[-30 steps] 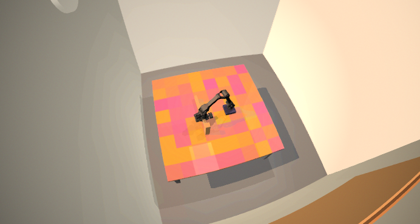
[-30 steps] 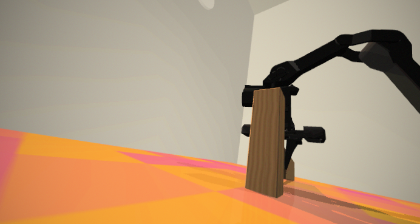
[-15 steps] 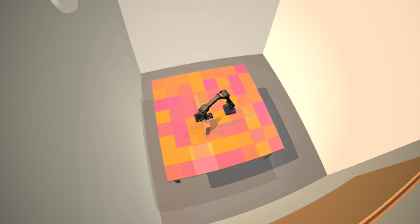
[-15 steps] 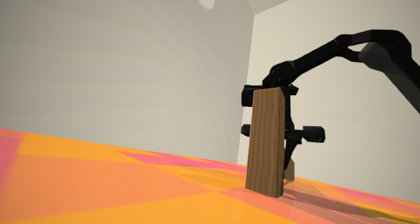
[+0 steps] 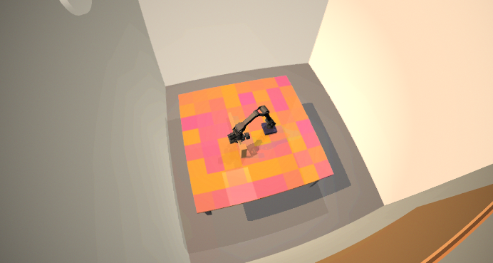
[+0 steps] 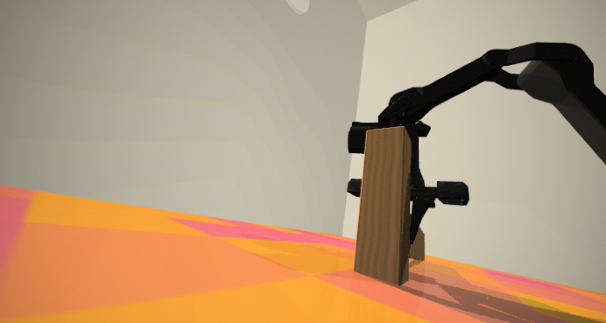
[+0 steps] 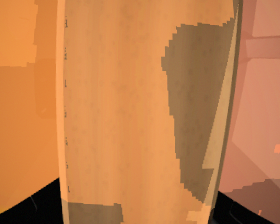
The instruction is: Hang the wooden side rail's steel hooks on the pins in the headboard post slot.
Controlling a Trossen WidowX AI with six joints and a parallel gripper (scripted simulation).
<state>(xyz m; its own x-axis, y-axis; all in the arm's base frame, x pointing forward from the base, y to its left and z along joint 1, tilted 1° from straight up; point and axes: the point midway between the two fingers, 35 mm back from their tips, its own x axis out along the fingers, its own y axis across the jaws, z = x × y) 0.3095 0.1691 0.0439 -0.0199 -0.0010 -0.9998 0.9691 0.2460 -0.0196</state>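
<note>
The wooden headboard post is 3 cm behind my gripper tip, 11 cm to the left of it and 4 cm above it.
</note>
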